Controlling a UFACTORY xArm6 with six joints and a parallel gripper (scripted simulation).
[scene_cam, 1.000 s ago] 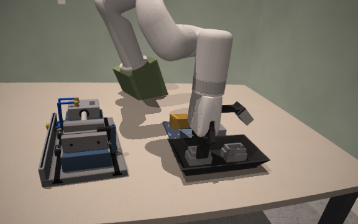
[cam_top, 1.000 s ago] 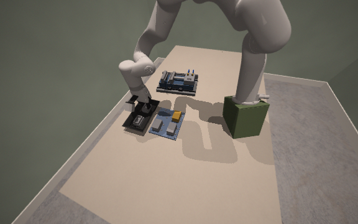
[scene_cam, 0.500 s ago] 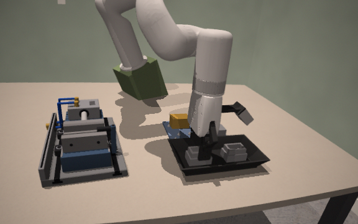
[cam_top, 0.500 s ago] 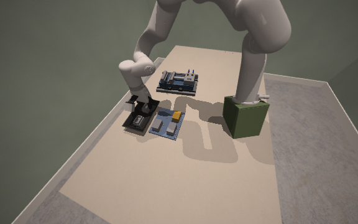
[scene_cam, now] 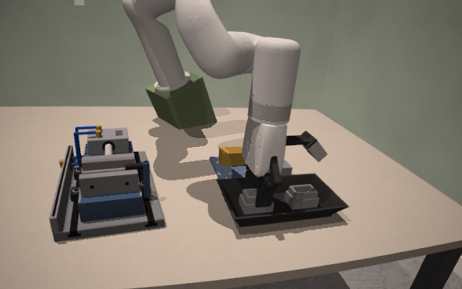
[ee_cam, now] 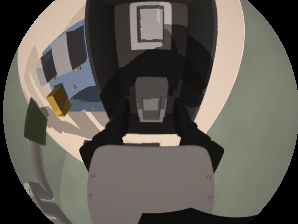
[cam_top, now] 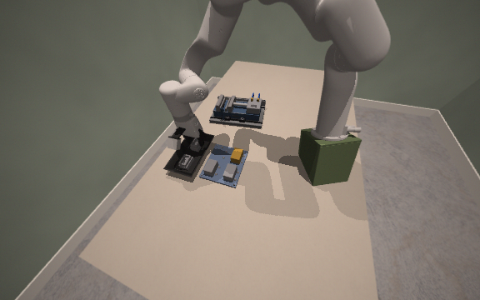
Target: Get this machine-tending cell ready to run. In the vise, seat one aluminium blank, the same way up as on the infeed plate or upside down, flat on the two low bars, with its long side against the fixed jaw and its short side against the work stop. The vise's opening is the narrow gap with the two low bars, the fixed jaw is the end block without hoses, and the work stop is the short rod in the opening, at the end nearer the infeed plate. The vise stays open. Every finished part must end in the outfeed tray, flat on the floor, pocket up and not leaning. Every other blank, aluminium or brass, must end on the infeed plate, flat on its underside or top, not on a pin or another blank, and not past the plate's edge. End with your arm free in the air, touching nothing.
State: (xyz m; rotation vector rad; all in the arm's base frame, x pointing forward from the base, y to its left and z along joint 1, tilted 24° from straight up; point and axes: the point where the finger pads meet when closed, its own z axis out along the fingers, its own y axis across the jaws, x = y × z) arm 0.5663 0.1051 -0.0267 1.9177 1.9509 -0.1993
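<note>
Right now the brass blank is 21 cm behind my hand, 1 cm to the left of it and 3 cm below it. From my hand the other things lie so: vise 12 cm behind, 29 cm to the right, 2 cm below.
</note>
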